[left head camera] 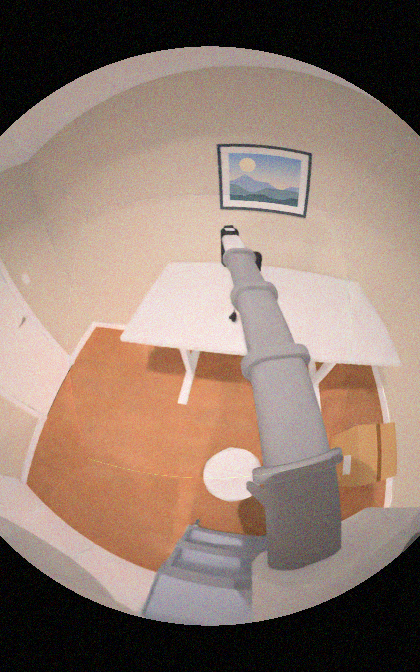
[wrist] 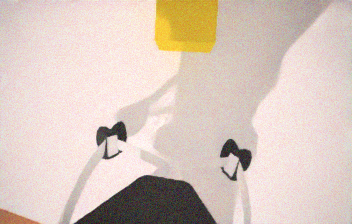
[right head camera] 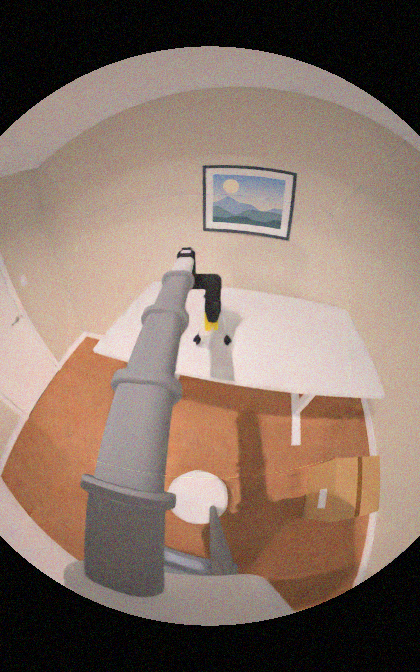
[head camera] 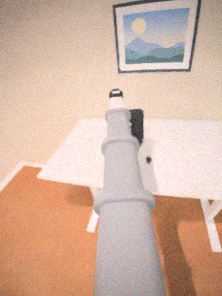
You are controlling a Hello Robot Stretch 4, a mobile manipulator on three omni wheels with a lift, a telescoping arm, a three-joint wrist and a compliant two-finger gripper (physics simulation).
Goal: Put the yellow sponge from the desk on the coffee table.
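Frame: origin at the robot's base, x ahead, y left, z up, level; millimetres.
Seen in the pictures: gripper, fingertip midpoint: [wrist: 173,142].
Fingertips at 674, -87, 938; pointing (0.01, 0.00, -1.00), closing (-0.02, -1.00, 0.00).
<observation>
A point is followed by its place in that frame, as x, y, z.
The yellow sponge [right head camera: 211,326] [wrist: 186,25] @(801, -85, 967) lies on the white desk [head camera: 185,155] @(724, -401, 922) [left head camera: 330,310] [right head camera: 300,340] [wrist: 50,75] @(735, 80, 922). In the wrist view it is cut off by the top edge; in the right head view the dark wrist partly covers it. My gripper [right head camera: 212,339] [wrist: 173,142] @(674, -87, 938) is open and empty, pointing down above the desk. Its fingers are apart from the sponge, on the desk's front-edge side of it. The arm hides the sponge in the head and left head views. A round white top [left head camera: 232,474] [right head camera: 198,487], possibly the coffee table, stands near my base.
A light brown box-like piece [left head camera: 365,450] [right head camera: 345,480] stands on the floor at the right. A framed picture [head camera: 156,37] @(1248, -311, 1544) [left head camera: 265,180] [right head camera: 250,202] hangs on the wall behind the desk. Orange floor shows before and under the desk. A white door is at the far left.
</observation>
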